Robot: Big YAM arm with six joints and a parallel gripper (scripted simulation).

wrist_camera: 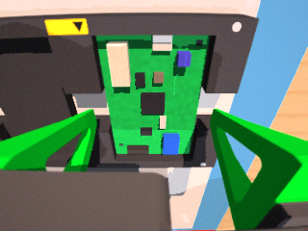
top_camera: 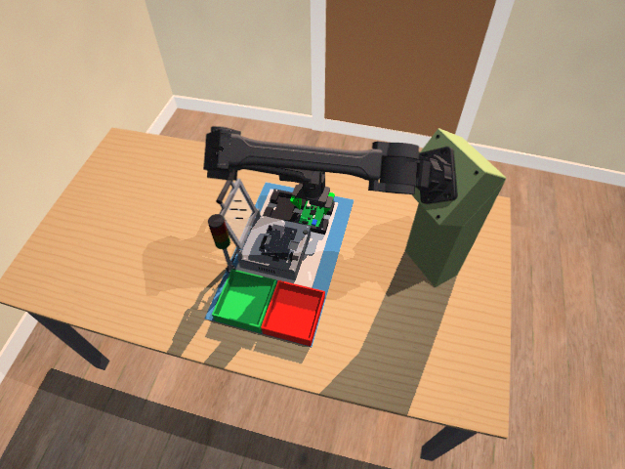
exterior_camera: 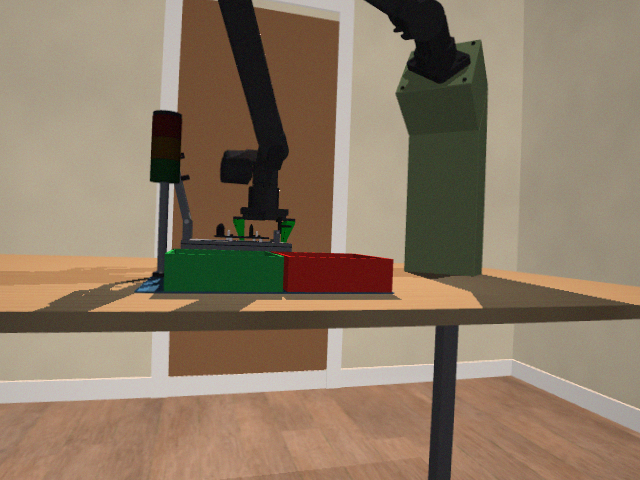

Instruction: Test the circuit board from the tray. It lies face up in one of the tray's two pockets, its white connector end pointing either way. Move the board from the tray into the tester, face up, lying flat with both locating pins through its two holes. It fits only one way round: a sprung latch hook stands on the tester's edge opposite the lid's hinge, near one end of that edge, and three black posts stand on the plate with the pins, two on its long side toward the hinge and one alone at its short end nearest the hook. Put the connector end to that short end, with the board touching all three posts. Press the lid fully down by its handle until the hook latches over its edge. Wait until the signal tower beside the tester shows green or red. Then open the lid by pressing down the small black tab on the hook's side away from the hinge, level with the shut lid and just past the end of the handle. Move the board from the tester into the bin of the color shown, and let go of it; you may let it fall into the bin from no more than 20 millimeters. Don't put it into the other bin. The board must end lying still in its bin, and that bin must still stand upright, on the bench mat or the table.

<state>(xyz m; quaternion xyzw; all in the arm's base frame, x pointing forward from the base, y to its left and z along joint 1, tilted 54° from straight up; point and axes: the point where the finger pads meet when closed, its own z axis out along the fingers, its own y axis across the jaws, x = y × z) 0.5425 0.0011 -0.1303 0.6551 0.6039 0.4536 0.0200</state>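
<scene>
The green circuit board lies 2 cm below my hand. Round my hand: latch hook (4 cm behind, 22 cm to the left, 5 cm above); then tester plate (3 cm ahead, 19 cm to the left, 3 cm above); then tester lid (15 cm ahead, 20 cm to the left, 14 cm above).
</scene>
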